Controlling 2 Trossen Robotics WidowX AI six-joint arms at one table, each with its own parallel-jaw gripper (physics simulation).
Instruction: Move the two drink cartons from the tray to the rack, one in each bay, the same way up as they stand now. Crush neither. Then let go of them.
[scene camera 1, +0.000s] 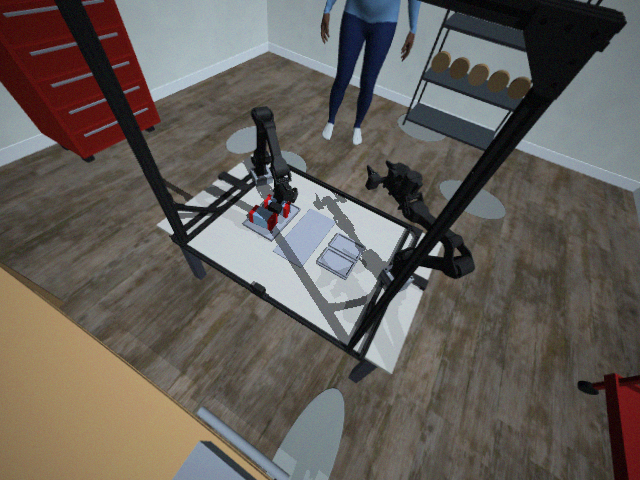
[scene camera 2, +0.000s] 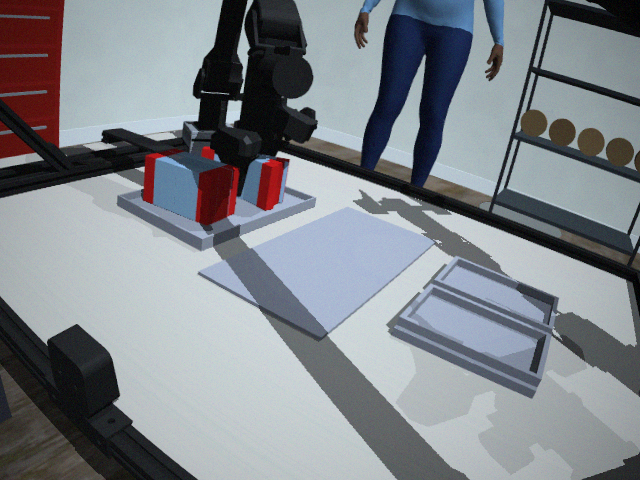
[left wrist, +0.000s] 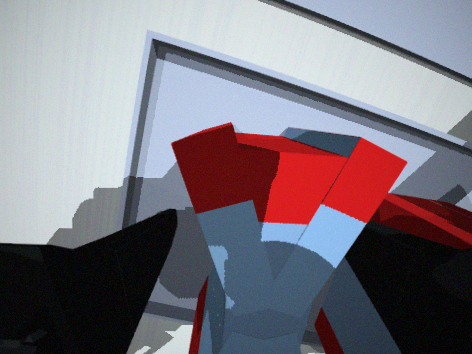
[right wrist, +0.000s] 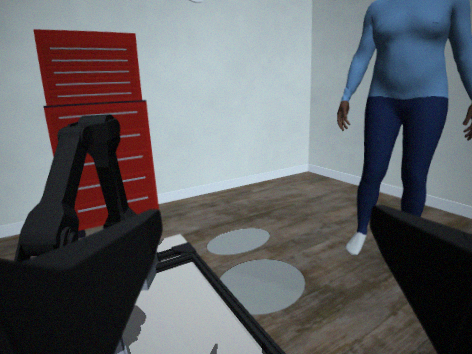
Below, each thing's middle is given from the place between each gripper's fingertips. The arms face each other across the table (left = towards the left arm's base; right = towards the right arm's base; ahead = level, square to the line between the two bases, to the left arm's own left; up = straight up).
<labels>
Right now the grey mat (scene camera 2: 314, 277) is 220 mm behind my right hand, 130 mm to the left of it and 420 mm below it. Round my right hand: grey tray (scene camera 2: 247, 217) 270 mm behind, 330 mm to the left, 410 mm below.
My left hand is 50 mm past the grey tray and 10 mm above it. Also, from my left hand: grey mat: 10 mm behind, 200 mm to the right, 20 mm below.
</labels>
